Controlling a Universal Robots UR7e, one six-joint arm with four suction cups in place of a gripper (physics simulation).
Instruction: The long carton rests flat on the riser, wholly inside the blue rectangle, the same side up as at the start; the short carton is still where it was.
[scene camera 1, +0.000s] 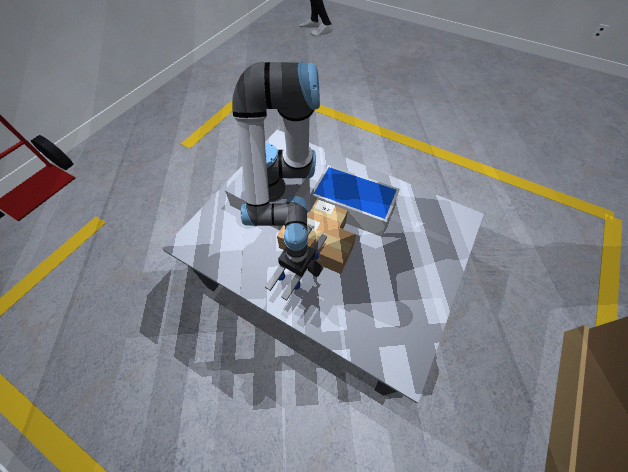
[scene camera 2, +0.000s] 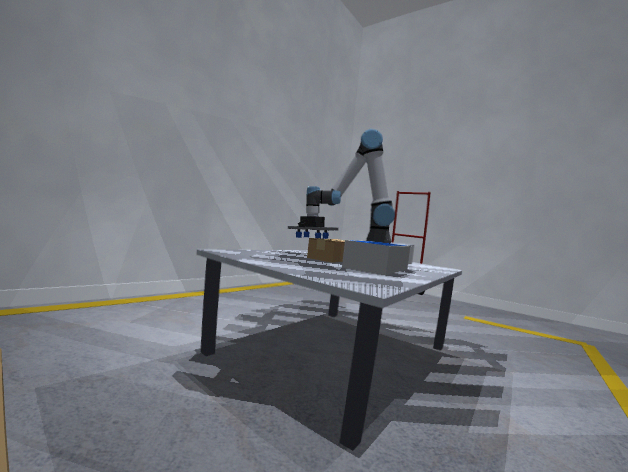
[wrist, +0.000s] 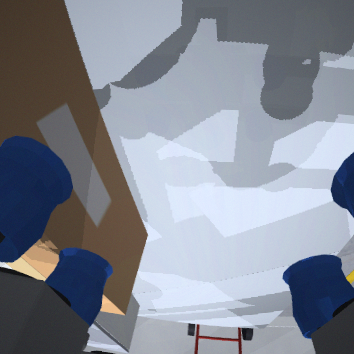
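Where they show: hand, its tool point: (scene camera 2: 312, 237) (wrist: 197, 235); arm's base, origin of its link: (scene camera 1: 268, 188).
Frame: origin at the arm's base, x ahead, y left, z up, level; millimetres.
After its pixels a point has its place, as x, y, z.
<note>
The riser (scene camera 1: 369, 222) {480, 51, -36} (scene camera 2: 373, 258) {546, 191, -49} is a grey block; the blue rectangle (scene camera 1: 361, 191) {392, 160, 11} fills most of its top and bears no carton. Two brown cartons stand close together on the table. The short carton (scene camera 1: 336, 213) {335, 10, -6}, with a white label, is beside the riser. What looks like the long carton (scene camera 1: 336, 256) {420, -184, -6} (scene camera 2: 332, 252) {454, -57, -60} (wrist: 50, 70) {373, -202, -70} is nearer the table's front edge, partly hidden by the wrist. My gripper (scene camera 1: 299, 270) {299, -288, -12} (scene camera 2: 312, 234) {299, -288, -12} (wrist: 192, 235) {299, -288, -12} has four blue suction cups facing down, holding nothing. It hangs beside the long carton, above the table, at about carton-top height.
The grey table (scene camera 1: 385, 324) {696, -321, -109} (scene camera 2: 299, 271) {842, 38, -109} bears the arm's base behind the cartons. A red hand truck (scene camera 1: 38, 192) (scene camera 2: 424, 218) (wrist: 218, 338) stands on the floor beyond the table. A large brown box (scene camera 1: 599, 406) is at the lower right, and a person's legs (scene camera 1: 319, 17) show at the back.
</note>
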